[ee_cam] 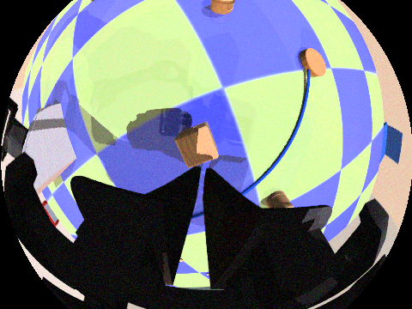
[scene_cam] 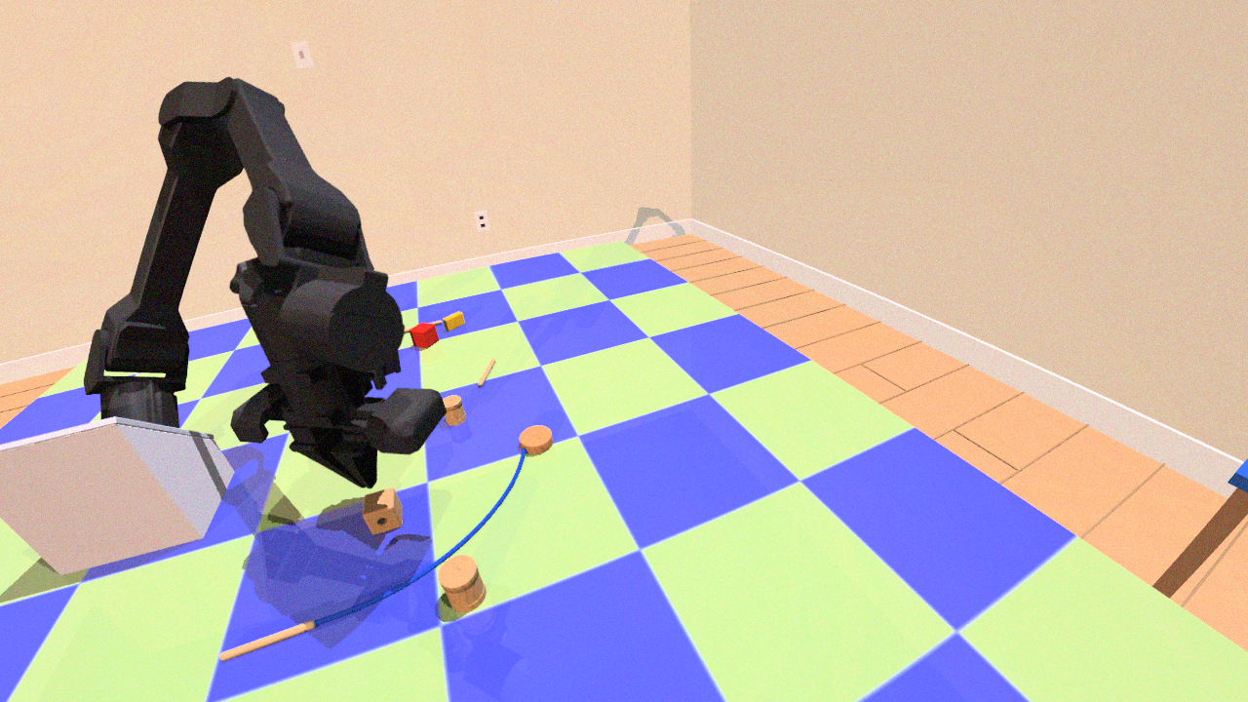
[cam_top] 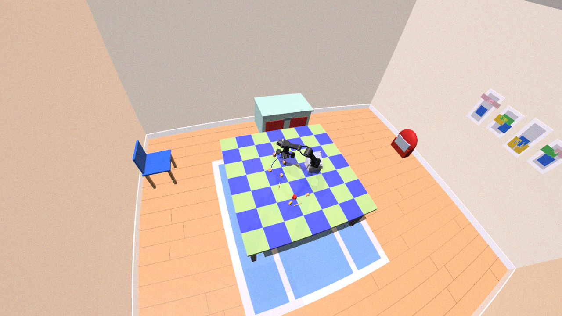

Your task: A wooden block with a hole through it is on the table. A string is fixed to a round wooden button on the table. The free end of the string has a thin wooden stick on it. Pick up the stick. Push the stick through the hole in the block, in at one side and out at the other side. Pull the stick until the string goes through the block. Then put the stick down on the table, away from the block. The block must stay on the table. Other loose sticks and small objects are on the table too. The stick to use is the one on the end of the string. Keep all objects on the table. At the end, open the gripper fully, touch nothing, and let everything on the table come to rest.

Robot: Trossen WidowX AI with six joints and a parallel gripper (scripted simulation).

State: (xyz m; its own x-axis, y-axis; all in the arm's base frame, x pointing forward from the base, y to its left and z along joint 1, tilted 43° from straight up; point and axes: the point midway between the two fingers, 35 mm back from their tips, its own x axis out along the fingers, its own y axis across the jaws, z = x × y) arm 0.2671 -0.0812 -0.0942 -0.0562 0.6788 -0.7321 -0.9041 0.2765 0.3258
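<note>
Now: the wooden block 50 mm below my gripper tip and 10 mm to the left of it. Round my gripper tip: wooden cylinder 110 mm to the right, 80 mm ahead, 40 mm below; then red block 420 mm to the left, 40 mm below, 20 mm ahead; then round wooden button 170 mm ahead, 80 mm to the left, 50 mm below.
</note>
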